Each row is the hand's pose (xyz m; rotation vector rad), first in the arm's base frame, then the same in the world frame.
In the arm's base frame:
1: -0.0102 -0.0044 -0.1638 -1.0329 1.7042 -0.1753
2: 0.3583 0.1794 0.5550 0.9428 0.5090 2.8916
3: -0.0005 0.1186 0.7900 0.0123 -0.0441 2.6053
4: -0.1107 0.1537 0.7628 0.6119 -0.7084 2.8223
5: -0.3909 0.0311 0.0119 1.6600 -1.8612 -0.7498
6: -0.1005 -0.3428 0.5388 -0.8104 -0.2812 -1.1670
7: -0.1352 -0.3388 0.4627 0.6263 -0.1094 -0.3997
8: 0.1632 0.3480 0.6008 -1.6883 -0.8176 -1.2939
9: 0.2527 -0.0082 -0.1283 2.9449 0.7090 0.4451
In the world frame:
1: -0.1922 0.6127 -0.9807 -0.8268 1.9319 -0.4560
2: 0.2694 0.7291 -0.3027 0.9938 0.4500 2.5223
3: -0.0709 0.8122 -0.0477 0.0421 0.1019 2.2677
4: -0.1654 0.8792 -0.0741 0.5046 -0.5875 2.5030
5: -0.5262 0.7881 -0.7944 1.2634 -2.1239 -0.8103
6: -0.3341 0.3890 -0.2417 -1.0081 -0.1602 -1.4469
7: -0.3712 0.3973 -0.3163 0.4933 -0.1778 -0.7314
8: 0.1437 0.9562 -0.2679 -1.9996 -0.5911 -1.4343
9: 0.0571 0.5254 -0.9559 2.9066 0.2247 0.2822

